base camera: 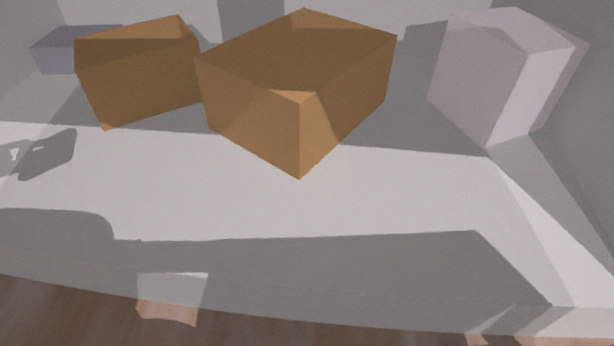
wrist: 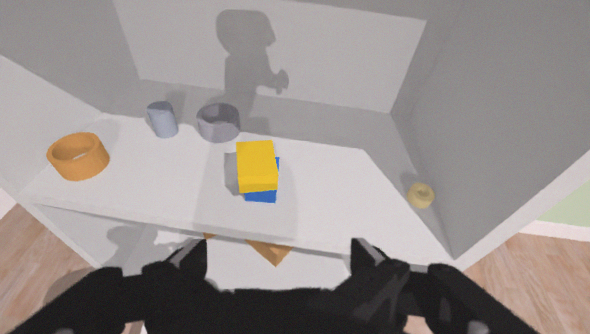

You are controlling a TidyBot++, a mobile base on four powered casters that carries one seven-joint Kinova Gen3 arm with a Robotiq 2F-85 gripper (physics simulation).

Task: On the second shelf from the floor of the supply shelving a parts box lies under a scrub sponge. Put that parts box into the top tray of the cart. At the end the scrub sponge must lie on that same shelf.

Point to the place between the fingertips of the gripper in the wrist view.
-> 279, 254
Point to a yellow scrub sponge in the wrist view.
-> At 257, 170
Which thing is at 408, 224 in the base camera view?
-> A white supply shelving.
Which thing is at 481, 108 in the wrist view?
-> A white supply shelving.
